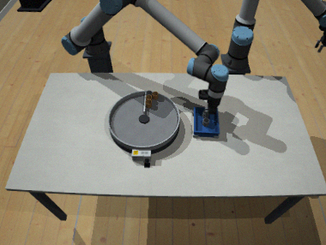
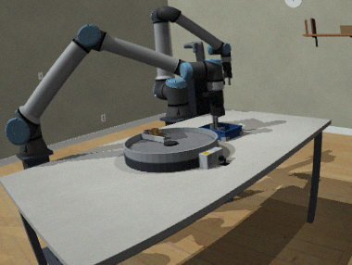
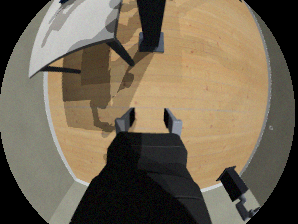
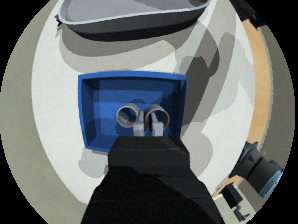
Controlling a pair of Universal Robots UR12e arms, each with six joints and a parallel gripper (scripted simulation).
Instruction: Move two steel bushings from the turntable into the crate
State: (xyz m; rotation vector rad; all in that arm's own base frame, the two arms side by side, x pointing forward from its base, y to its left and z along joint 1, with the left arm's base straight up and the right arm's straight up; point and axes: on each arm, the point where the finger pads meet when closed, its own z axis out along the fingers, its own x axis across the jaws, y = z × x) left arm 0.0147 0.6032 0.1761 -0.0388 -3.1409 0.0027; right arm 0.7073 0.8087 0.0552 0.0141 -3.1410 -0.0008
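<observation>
My right gripper is now 3 cm short of the blue crate and 3 cm above it.
</observation>
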